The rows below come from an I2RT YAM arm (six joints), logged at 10 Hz.
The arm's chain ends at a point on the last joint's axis. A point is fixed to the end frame.
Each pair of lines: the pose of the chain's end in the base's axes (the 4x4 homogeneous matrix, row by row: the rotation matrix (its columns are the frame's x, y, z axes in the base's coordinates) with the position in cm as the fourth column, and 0 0 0 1 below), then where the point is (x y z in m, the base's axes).
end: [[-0.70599 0.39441 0.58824 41.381], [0.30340 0.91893 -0.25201 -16.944], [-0.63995 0.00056 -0.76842 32.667], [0 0 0 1]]
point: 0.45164 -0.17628 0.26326
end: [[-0.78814 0.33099 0.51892 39.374], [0.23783 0.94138 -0.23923 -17.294], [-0.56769 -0.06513 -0.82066 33.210], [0 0 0 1]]
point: 0.42501 -0.17943 0.26518
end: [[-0.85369 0.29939 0.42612 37.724], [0.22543 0.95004 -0.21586 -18.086], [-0.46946 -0.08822 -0.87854 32.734], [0 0 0 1]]
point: 0.40072 -0.18572 0.25717
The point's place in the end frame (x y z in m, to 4 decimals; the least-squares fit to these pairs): 0.0118 0.0086 0.0727
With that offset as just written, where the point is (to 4 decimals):
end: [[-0.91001 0.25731 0.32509 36.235], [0.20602 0.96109 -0.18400 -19.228], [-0.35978 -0.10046 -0.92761 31.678], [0 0 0 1]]
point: 0.3775 -0.1950 0.2442
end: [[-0.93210 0.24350 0.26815 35.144], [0.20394 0.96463 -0.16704 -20.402], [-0.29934 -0.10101 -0.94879 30.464], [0 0 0 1]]
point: 0.3620 -0.2055 0.2313
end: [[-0.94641 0.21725 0.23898 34.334], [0.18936 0.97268 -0.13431 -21.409], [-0.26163 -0.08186 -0.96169 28.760], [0 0 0 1]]
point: 0.3514 -0.2133 0.2139
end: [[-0.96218 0.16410 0.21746 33.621], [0.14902 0.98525 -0.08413 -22.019], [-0.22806 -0.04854 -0.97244 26.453], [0 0 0 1]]
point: 0.3421 -0.2161 0.1907
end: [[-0.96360 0.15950 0.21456 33.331], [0.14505 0.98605 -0.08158 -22.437], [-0.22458 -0.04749 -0.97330 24.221], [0 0 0 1]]
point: 0.3389 -0.2201 0.1684
